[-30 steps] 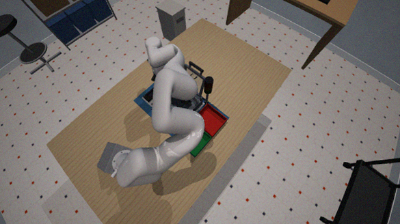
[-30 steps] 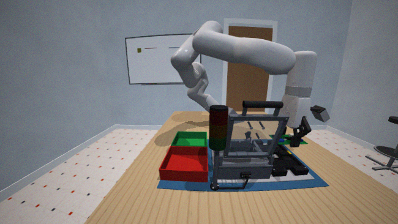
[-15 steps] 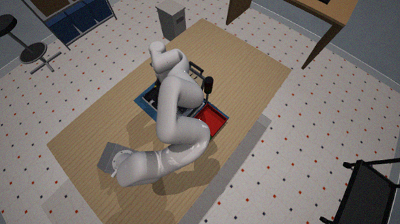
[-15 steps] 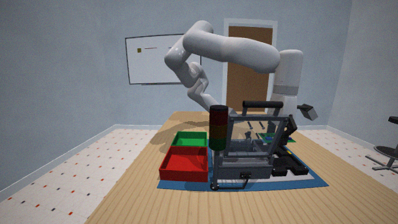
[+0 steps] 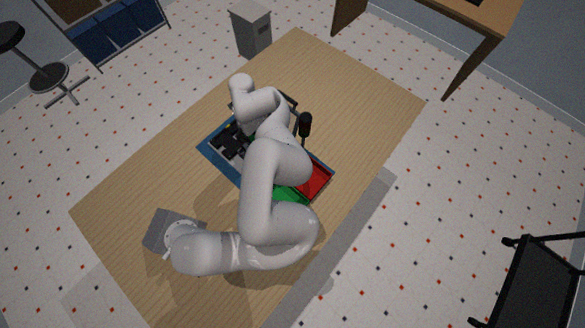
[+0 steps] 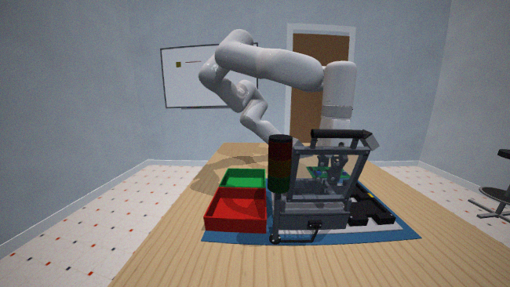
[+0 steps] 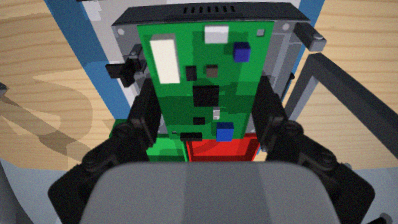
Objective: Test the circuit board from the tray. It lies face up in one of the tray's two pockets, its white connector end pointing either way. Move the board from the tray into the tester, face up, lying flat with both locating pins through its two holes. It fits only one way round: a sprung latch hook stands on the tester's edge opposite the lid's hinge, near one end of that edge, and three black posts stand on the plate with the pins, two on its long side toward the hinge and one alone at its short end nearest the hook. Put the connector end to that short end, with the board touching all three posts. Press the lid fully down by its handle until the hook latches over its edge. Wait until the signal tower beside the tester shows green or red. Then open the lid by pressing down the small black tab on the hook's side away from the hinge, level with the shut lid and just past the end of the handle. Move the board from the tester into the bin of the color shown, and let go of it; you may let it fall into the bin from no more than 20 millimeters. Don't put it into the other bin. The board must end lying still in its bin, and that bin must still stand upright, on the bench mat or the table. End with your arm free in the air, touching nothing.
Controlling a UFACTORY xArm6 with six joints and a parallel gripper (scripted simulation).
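Now: hand 60 mm above the plate, 50 mm to the left of it and 20 mm past it. Round my hand: clear lid: 90 mm ahead, 80 mm to the right, 50 mm above; green circuit board: right at my hand; black latch hook: 70 mm behind, 40 mm below, 20 mm to the left.
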